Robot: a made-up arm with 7 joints.
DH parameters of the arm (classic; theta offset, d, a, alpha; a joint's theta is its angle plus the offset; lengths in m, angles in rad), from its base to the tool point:
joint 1: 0 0.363 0 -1.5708
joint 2: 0 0 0 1.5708
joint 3: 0 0.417 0.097 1.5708
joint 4: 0 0 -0.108 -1.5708
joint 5: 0 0.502 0 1.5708
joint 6: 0 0 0.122 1.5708
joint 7: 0 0 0 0
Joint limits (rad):
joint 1: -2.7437..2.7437
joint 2: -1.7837..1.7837
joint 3: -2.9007..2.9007
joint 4: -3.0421..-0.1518
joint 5: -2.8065..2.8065
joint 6: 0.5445..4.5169
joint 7: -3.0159..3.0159
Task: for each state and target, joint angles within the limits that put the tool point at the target. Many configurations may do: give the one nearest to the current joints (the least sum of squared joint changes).
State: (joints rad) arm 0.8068 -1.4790 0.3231 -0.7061 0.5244 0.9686 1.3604
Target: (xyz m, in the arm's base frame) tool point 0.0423 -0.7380 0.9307
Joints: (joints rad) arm 1.4706 -1.6196 -0.2471 -1.1160 0.4176 0.7849 1.3604
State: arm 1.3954 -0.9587 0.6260 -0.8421 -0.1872 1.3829 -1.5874
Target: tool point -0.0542 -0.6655 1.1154
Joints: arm 1.7960 -1.2454 0.3914 -0.9224 -0.2001 1.2290 -1.5874
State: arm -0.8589 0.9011 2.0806 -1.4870 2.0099 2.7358 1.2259
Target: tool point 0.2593 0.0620 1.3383
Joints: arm -0.9234 0.5446 2.7523 -0.8140 1.9105 2.2127 1.2259
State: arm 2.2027 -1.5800 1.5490 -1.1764 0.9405 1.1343 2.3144
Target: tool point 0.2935 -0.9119 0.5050
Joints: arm 2.5823 -1.4506 1.4132 -1.1317 0.9288 1.0992 2.3144
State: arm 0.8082 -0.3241 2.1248 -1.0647 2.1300 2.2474 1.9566
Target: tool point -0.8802 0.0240 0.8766
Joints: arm 0.4957 -0.7057 2.1661 -0.8507 2.0835 1.9732 1.9566
